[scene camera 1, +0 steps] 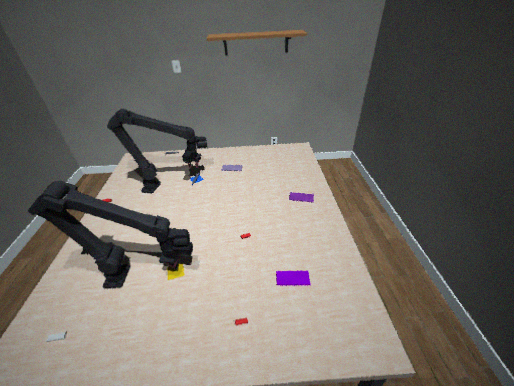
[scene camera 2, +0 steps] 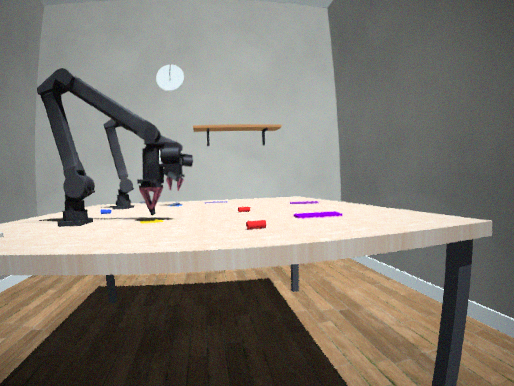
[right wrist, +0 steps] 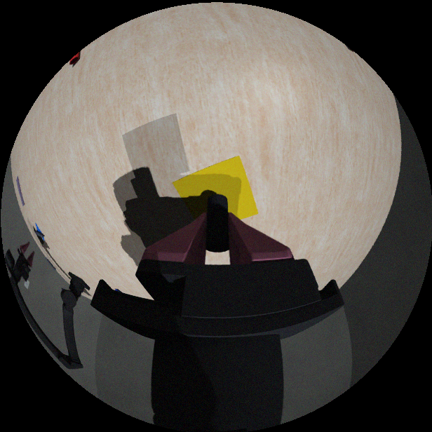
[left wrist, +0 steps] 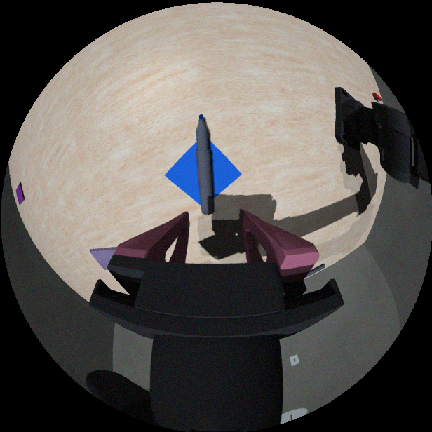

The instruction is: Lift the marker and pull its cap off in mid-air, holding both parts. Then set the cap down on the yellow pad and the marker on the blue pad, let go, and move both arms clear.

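Frame: origin at the left arm's base, x right, y back, z down, level; centimetres.
Seen in the pictures: left gripper, fingertip midpoint: (scene camera 1: 193,167) (scene camera 2: 174,190); right gripper, fingertip midpoint: (scene camera 1: 174,265) (scene camera 2: 151,208); left arm's base at its link origin: (scene camera 1: 151,187) (scene camera 2: 123,208); right arm's base at its link origin: (scene camera 1: 117,276) (scene camera 2: 76,224).
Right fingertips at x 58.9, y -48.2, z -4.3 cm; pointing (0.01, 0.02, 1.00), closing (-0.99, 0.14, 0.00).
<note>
Pixels of each thing's middle, then the offset from my right fingertips to it.
- grey marker at the middle of its body: (scene camera 1: 195,179) dx -72.8, dy +21.3, dz +3.4 cm
- blue pad at the middle of its body: (scene camera 1: 196,179) dx -74.1, dy +21.2, dz +4.3 cm
- yellow pad at the middle of its body: (scene camera 2: 151,221) (scene camera 1: 175,271) dx +0.1, dy +0.4, dz +4.3 cm
- paler plate at the middle of its body: (scene camera 1: 231,167) dx -91.9, dy +0.2, dz +3.9 cm
- white piece at the middle of its body: (scene camera 1: 56,337) dx +37.4, dy +32.3, dz +3.7 cm
- blue piece at the middle of its body: (scene camera 2: 105,211) dx -26.8, dy +38.1, dz +3.3 cm
The grey marker (scene camera 1: 195,180) (left wrist: 205,170) lies uncapped across the blue pad (scene camera 1: 200,179) (left wrist: 229,173), its blue tip past the pad's edge in the left wrist view. My left gripper (scene camera 1: 195,169) (scene camera 2: 174,188) (left wrist: 215,217) is open above the table by the marker's rear end, with nothing between its fingers. My right gripper (scene camera 2: 152,212) (right wrist: 217,218) is shut on the dark cap (right wrist: 217,235) and holds it low over the yellow pad (scene camera 1: 176,273) (scene camera 2: 152,221) (right wrist: 248,200). Whether the cap touches the pad cannot be told. Fingers and arm partly hide the cap in scene camera 1.
Red cylinders (scene camera 1: 245,236) (scene camera 1: 241,321) and purple plates (scene camera 1: 293,278) (scene camera 1: 301,197) lie farther right in scene camera 1. A paler plate (scene camera 1: 232,168) lies near the left gripper. A white piece (scene camera 1: 56,336) lies at the lower left. A blue piece (scene camera 2: 106,211) lies between the arm bases.
</note>
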